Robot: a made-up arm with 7 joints.
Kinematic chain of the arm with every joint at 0, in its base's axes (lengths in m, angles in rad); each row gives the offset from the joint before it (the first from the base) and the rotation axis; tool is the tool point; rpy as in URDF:
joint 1: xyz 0 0 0.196 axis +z
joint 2: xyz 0 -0.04 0.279 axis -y
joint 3: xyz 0 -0.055 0.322 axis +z
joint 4: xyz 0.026 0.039 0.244 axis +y
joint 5: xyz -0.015 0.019 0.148 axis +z
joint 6: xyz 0 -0.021 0.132 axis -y
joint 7: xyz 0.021 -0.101 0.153 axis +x
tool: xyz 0 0 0 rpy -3.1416 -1.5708 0
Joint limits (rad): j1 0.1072..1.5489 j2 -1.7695..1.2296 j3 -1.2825..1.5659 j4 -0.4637..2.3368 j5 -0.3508..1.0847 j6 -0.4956..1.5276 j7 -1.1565..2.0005
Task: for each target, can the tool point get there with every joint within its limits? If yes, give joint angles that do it. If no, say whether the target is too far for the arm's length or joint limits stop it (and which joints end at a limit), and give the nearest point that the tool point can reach.
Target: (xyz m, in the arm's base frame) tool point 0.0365 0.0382 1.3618
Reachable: yes | joints 0.9133 0.2577 0.7293 0.8175 0.6781 1.1216 1.5635
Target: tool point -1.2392 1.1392 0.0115
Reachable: no: too far | nearest point -0.3143 0.7282 0.2548 | short by 1.041 m
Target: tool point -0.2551 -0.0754 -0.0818
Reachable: no: joint limits stop it (at a limit: joint 1, joint 2, joint 5) | nearest point -0.0935 0.2140 0.1146 | short by 0.385 m
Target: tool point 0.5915 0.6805 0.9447
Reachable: yes | joints 1.0416 -1.0449 -0.2824 0.1937 -0.2195 0.2151 0.9423
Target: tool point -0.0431 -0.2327 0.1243
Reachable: no: joint limits stop it (at a limit: joint 1, joint 2, joint 4, joint 5) | nearest point 0.1570 -0.1713 0.1926 | short by 0.220 m
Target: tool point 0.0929 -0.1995 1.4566
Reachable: yes | joints 1.1214 0.0940 0.1659 -0.1364 0.1368 0.3173 -0.8187
